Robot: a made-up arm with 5 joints. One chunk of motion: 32 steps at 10 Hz.
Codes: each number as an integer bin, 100 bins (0 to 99) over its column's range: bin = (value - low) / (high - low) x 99, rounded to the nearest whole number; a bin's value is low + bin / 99 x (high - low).
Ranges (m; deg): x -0.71..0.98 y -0.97..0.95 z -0.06..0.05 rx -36..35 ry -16..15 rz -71..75
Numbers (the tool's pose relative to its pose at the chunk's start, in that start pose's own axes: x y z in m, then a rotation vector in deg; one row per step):
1: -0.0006 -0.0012 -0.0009 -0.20 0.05 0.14
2: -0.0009 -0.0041 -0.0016 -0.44 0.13 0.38
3: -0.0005 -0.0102 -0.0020 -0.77 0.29 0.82
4: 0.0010 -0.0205 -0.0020 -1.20 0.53 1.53
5: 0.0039 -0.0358 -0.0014 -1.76 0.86 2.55
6: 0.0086 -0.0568 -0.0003 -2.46 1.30 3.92
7: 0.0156 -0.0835 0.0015 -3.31 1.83 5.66
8: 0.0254 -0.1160 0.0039 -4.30 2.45 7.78
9: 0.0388 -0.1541 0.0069 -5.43 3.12 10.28
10: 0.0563 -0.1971 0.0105 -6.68 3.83 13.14
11: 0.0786 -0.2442 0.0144 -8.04 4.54 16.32
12: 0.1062 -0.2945 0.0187 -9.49 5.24 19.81
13: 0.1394 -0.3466 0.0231 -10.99 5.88 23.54
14: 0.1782 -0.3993 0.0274 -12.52 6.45 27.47
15: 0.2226 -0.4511 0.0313 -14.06 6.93 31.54
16: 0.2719 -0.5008 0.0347 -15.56 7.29 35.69
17: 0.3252 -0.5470 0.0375 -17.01 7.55 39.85
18: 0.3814 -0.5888 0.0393 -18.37 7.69 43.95
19: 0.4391 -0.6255 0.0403 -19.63 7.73 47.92
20: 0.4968 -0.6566 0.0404 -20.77 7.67 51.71
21: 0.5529 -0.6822 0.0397 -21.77 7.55 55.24
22: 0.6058 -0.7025 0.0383 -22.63 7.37 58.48
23: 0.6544 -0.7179 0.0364 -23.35 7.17 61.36
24: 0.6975 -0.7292 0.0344 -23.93 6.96 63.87
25: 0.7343 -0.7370 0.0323 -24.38 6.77 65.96
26: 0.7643 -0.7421 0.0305 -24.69 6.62 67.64
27: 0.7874 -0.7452 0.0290 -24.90 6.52 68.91
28: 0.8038 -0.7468 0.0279 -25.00 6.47 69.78
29: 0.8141 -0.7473 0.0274 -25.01 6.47 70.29
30: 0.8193 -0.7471 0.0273 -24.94 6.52 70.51
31: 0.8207 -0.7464 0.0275 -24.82 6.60 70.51
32: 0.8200 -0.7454 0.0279 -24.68 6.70 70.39
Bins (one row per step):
1: 42 50 53 50 51 48
2: 42 50 53 50 52 48
3: 42 49 52 49 52 49
4: 42 49 52 49 53 49
5: 42 48 53 48 54 50
6: 42 47 54 47 55 51
7: 43 46 55 46 57 52
8: 43 44 58 44 59 53
9: 44 42 60 43 61 55
10: 45 40 63 41 63 57
11: 46 37 67 39 66 59
12: 48 35 71 37 68 62
13: 50 32 75 35 70 64
14: 52 29 79 33 72 67
15: 55 27 82 31 73 70
16: 58 24 85 29 74 72
17: 61 22 88 26 75 75
18: 64 20 89 25 76 78
19: 67 18 90 23 76 81
20: 71 16 90 21 76 83
21: 74 15 90 20 75 86
22: 77 14 88 19 75 88
23: 80 13 87 18 74 90
24: 82 12 85 17 73 91
25: 85 12 83 16 73 93
26: 86 12 81 16 72 94
27: 88 12 80 15 72 95
28: 89 12 79 15 72 95
29: 89 11 79 15 72 96
30: 90 11 79 15 72 96
31: 90 12 79 16 72 96
32: 90 12 79 16 72 96

